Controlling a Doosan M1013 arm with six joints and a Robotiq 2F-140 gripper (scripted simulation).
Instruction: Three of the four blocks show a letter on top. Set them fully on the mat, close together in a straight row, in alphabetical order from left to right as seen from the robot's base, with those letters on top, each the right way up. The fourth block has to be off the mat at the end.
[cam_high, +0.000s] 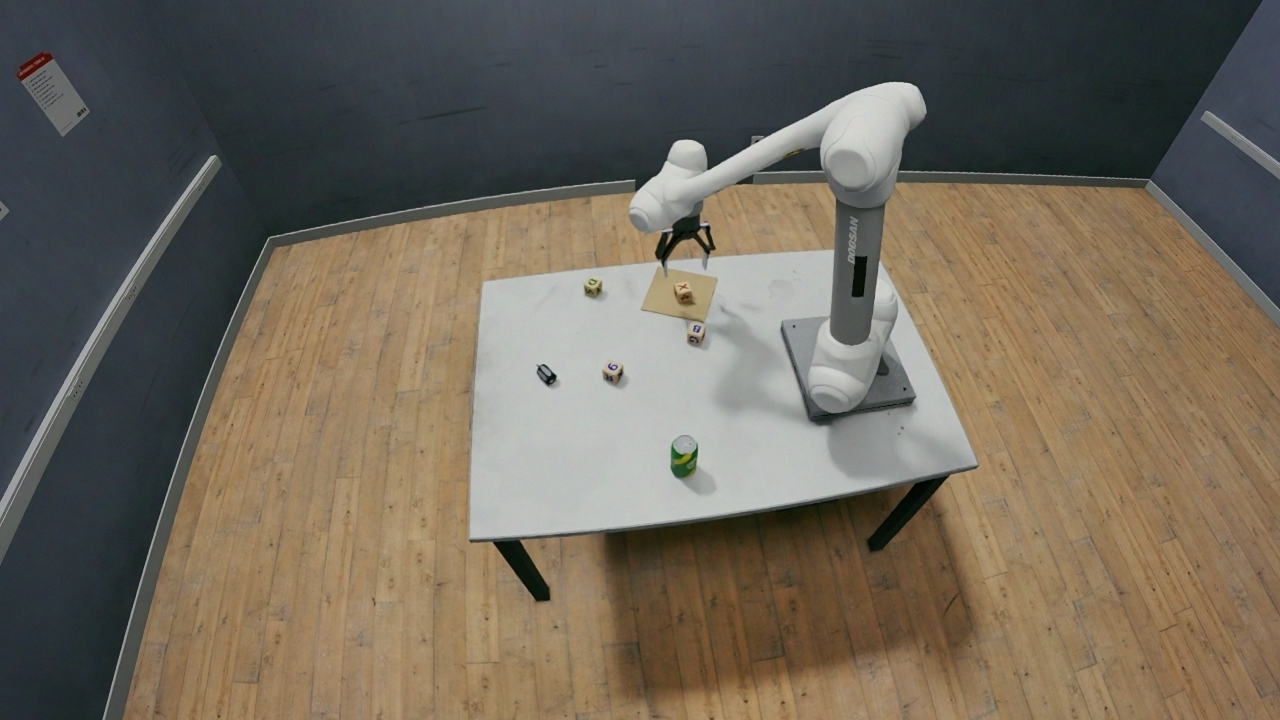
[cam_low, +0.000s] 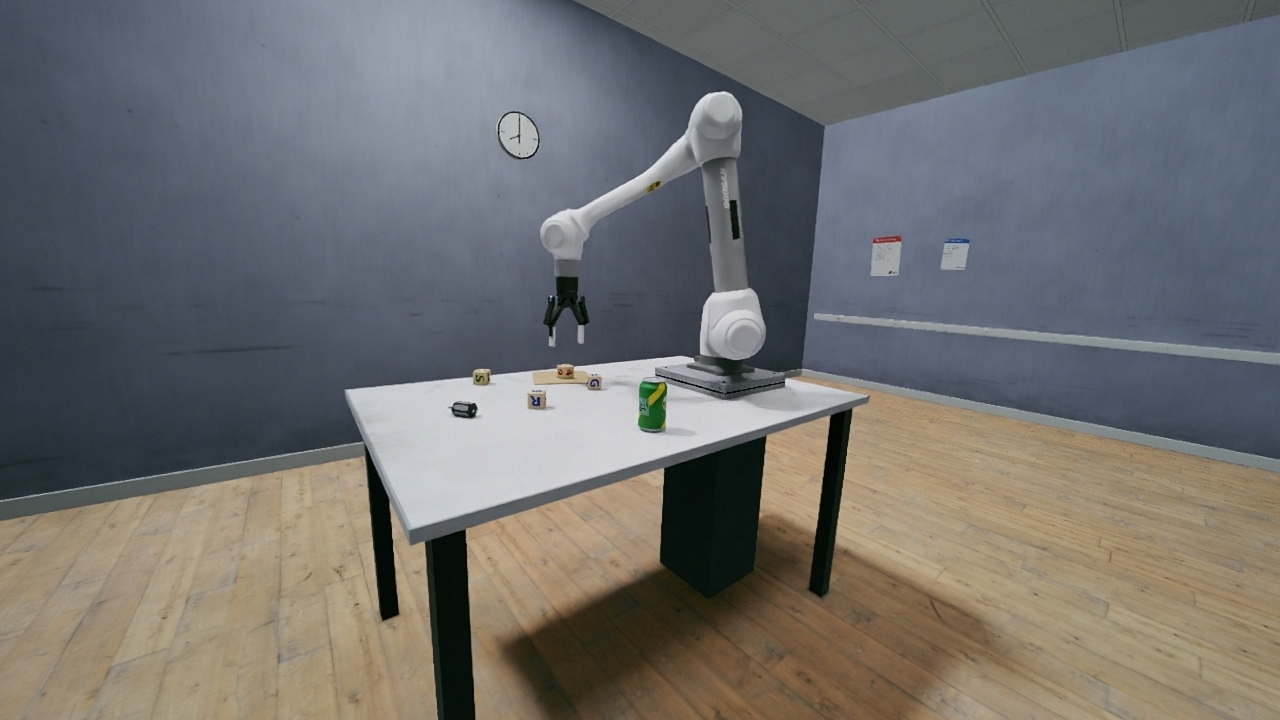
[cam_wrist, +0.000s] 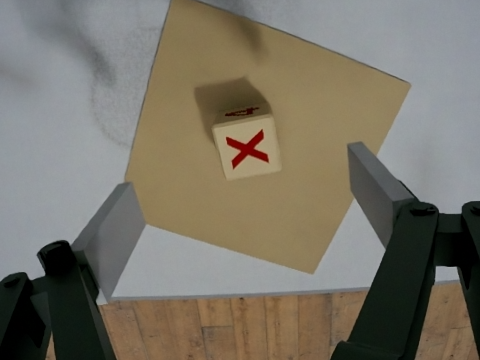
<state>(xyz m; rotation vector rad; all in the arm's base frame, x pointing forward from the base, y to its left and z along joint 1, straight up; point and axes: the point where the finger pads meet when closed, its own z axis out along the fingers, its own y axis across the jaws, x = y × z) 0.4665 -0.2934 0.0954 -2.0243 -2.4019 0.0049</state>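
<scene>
Right now the tan mat is 14 cm below my hand, 2 cm to the right of it and 1 cm ahead of it. The rest, counted from my hand: black object (42 cm ahead, 26 cm to the left, 12 cm below); block (28 cm to the left, 23 cm ahead, 12 cm below); can (58 cm to the left, 8 cm below, 7 cm ahead).
</scene>
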